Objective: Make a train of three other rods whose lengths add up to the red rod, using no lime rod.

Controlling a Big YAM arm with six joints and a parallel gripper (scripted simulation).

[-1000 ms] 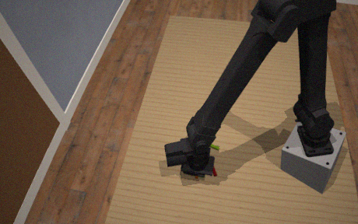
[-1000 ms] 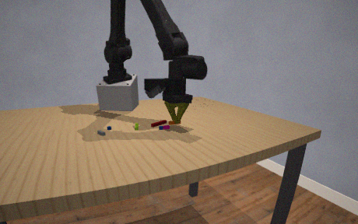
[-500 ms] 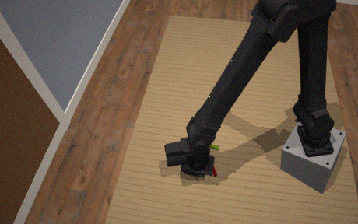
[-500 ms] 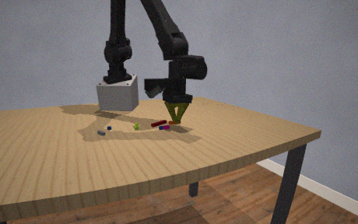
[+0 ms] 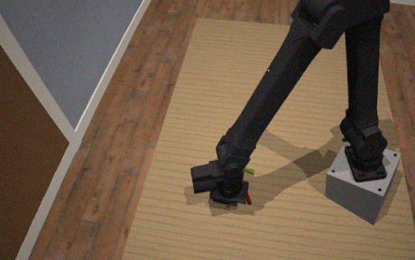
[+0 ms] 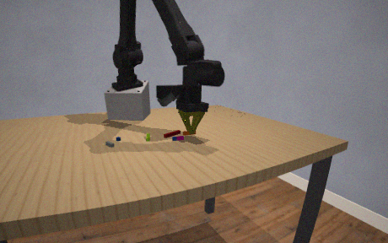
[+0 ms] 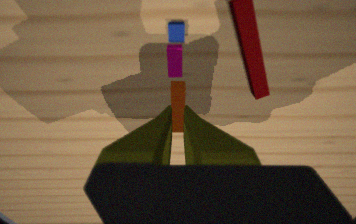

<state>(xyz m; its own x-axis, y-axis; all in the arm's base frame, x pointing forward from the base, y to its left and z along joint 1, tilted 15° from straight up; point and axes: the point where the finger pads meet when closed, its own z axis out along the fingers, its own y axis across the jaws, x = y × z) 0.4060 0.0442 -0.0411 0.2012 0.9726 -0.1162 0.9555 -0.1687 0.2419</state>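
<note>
Right now the orange rod is 1 cm to the right of my hand and 1 cm below it. From my hand the other things lie so: magenta rod (1 cm behind, 4 cm to the right, 2 cm below); red rod (6 cm behind, 3 cm to the right, 2 cm below); lime rod (7 cm behind, 12 cm to the right, 2 cm below).
</note>
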